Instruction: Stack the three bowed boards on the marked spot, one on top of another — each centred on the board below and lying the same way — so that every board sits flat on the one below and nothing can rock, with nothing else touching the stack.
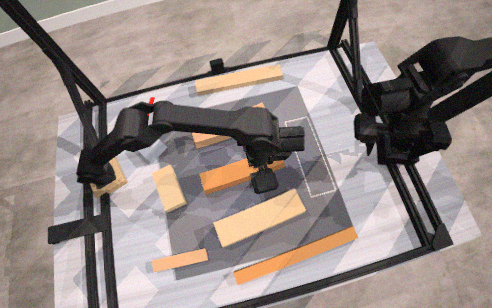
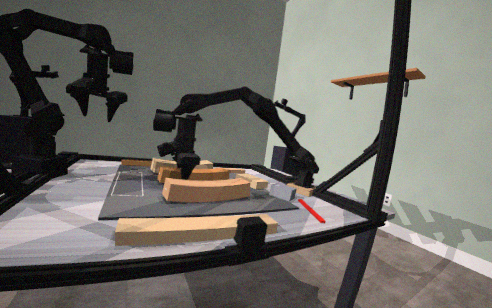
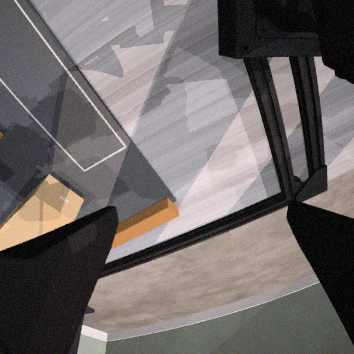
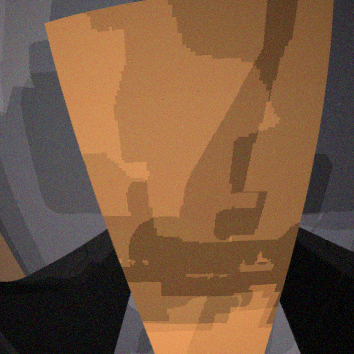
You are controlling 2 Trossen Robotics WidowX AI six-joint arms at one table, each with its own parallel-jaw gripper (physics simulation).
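Pixels of known places: left gripper, fingertip midpoint: [image 1: 387,156] [image 2: 97,118] [image 3: 202,212]; right gripper, fingertip midpoint: [image 1: 257,167] [image 4: 198,219]; left arm's base, origin of the base link: [image 1: 401,143] [image 2: 41,156]; right arm's base, origin of the base link: [image 1: 104,175] [image 2: 303,185].
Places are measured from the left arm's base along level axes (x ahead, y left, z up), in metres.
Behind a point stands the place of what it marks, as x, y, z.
Note:
My right gripper [image 1: 262,172] @(0.411, 0.110, -0.044) [image 2: 187,171] [image 4: 198,219] @(0.411, 0.110, -0.044) is down on the orange bowed board [image 1: 226,175] @(0.491, 0.156, -0.007) [image 2: 211,174] @(0.506, 0.131, -0.014) [image 4: 193,140] @(0.371, 0.088, -0.003) in the middle of the dark mat, with one finger on each long side near its right end. A larger pale bowed board [image 1: 260,217] @(0.384, 0.258, -0.009) [image 2: 205,190] [image 3: 38,214] @(0.319, 0.210, -0.005) lies just in front of it. A third bowed board [image 1: 209,140] [image 2: 157,163] lies behind, partly hidden under the arm. The marked spot, a white outline [image 1: 320,154] @(0.227, 0.042, -0.051) [image 2: 127,195] @(0.308, -0.069, -0.051) [image 3: 70,74] @(0.219, 0.048, -0.051), holds nothing. My left gripper [image 1: 370,146] [image 2: 113,107] [image 3: 202,212] @(0.106, 0.105, 0.125) is open and hangs high at the table's side.
A long pale plank [image 1: 238,79] @(0.514, -0.194, -0.033) [image 2: 183,229] @(0.481, -0.237, -0.033) and a long orange plank [image 1: 295,255] @(0.282, 0.340, -0.033) [image 3: 147,219] @(0.172, 0.272, -0.030) lie along opposite table edges. A short pale block [image 1: 168,187] @(0.654, 0.208, -0.024) [image 2: 252,181] @(0.654, 0.160, -0.029), a small orange plank [image 1: 179,260] @(0.581, 0.397, -0.036) and a red stick [image 2: 311,211] @(0.804, -0.036, -0.053) lie around. Black frame posts ring the table.

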